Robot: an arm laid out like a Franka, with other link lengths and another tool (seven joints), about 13 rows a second.
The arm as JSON. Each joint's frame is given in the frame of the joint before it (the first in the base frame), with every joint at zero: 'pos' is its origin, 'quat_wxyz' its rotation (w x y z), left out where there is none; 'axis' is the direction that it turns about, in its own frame. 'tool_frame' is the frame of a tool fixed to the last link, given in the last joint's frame.
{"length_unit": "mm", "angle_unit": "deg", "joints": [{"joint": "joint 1", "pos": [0.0, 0.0, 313.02], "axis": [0.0, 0.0, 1.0]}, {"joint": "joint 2", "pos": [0.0, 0.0, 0.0], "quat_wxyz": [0.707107, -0.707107, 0.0, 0.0], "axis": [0.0, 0.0, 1.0]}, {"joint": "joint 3", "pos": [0.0, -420.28, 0.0], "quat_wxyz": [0.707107, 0.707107, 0.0, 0.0], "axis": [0.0, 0.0, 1.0]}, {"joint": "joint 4", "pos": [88.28, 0.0, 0.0], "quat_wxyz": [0.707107, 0.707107, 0.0, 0.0], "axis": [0.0, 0.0, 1.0]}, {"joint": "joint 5", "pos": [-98.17, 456.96, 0.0], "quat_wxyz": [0.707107, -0.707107, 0.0, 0.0], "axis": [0.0, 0.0, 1.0]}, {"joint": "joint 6", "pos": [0.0, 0.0, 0.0], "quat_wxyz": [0.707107, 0.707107, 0.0, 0.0], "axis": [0.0, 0.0, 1.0]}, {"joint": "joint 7", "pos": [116.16, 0.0, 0.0], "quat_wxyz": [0.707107, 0.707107, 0.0, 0.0], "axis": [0.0, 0.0, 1.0]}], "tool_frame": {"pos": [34.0, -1.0, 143.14], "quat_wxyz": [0.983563, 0.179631, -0.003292, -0.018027]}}
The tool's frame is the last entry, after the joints.
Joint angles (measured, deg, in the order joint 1, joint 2, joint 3, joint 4, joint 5, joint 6, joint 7), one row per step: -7.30 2.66 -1.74 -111.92 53.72 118.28 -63.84; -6.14 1.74 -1.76 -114.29 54.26 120.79 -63.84; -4.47 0.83 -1.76 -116.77 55.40 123.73 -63.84; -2.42 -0.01 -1.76 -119.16 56.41 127.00 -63.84; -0.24 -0.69 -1.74 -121.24 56.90 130.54 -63.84; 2.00 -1.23 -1.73 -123.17 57.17 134.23 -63.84; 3.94 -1.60 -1.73 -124.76 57.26 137.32 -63.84; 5.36 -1.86 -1.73 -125.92 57.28 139.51 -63.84; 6.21 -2.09 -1.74 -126.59 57.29 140.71 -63.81; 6.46 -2.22 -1.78 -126.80 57.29 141.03 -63.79; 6.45 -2.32 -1.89 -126.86 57.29 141.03 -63.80; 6.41 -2.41 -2.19 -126.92 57.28 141.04 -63.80; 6.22 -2.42 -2.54 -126.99 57.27 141.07 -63.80; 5.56 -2.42 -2.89 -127.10 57.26 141.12 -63.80; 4.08 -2.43 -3.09 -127.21 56.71 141.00 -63.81; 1.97 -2.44 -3.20 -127.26 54.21 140.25 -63.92; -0.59 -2.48 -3.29 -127.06 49.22 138.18 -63.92; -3.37 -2.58 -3.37 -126.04 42.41 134.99 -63.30
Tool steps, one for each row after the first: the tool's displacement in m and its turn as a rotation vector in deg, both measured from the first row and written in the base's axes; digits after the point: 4 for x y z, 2 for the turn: -0.0070 0.0089 -0.0102 -0.35 0.02 -0.93; -0.0140 0.0229 -0.0207 -0.41 -0.09 -1.92; -0.0210 0.0398 -0.0310 -0.80 -0.34 -2.73; -0.0273 0.0571 -0.0400 -1.84 -0.86 -3.34; -0.0335 0.0740 -0.0488 -3.20 -1.48 -3.88; -0.0392 0.0884 -0.0568 -4.48 -2.00 -4.17; -0.0439 0.0990 -0.0627 -5.45 -2.36 -4.29; -0.0471 0.1053 -0.0652 -5.97 -2.61 -4.31; -0.0483 0.1068 -0.0653 -6.10 -2.71 -4.34; -0.0487 0.1053 -0.0648 -6.09 -2.74 -4.46; -0.0489 0.1012 -0.0644 -6.10 -2.76 -4.80; -0.0487 0.0947 -0.0649 -6.12 -2.69 -5.35; -0.0484 0.0825 -0.0660 -6.17 -2.55 -6.38; -0.0482 0.0632 -0.0673 -6.60 -2.36 -7.64; -0.0492 0.0405 -0.0693 -8.37 -2.06 -7.79; -0.0518 0.0171 -0.0715 -11.54 -1.21 -6.12; -0.0541 -0.0067 -0.0680 -15.59 0.11 -3.55
